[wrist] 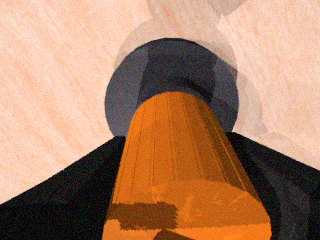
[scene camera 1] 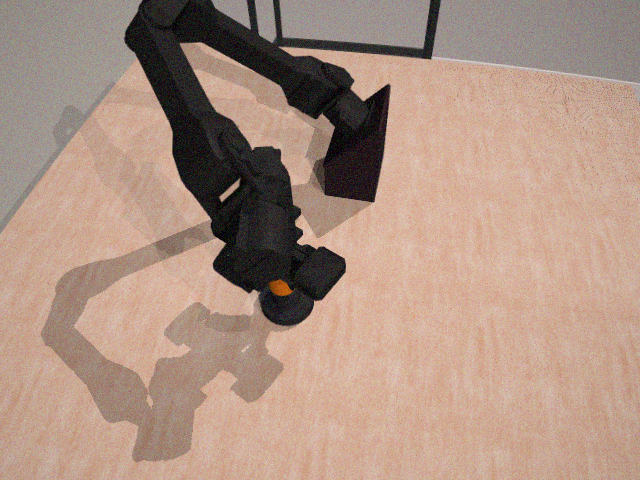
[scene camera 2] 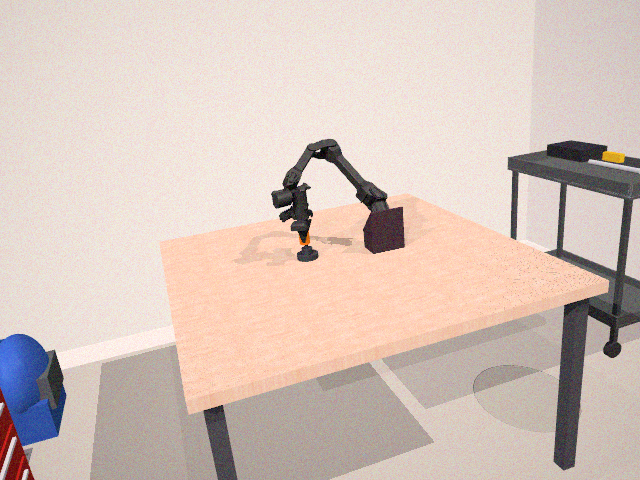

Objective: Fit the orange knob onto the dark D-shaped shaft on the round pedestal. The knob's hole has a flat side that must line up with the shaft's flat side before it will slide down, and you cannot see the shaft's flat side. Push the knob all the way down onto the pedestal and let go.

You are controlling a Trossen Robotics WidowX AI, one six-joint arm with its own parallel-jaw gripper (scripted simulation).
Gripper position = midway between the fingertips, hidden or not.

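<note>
My gripper (scene camera 1: 281, 280), which you'd also see in the wrist view (wrist: 175, 144) and in scene camera 2 (scene camera 2: 304, 240), is holding an orange knob (wrist: 178, 168). There's a pedestal here too (scene camera 1: 292, 309), and the wrist view has the pedestal as well (wrist: 161, 65).
</note>
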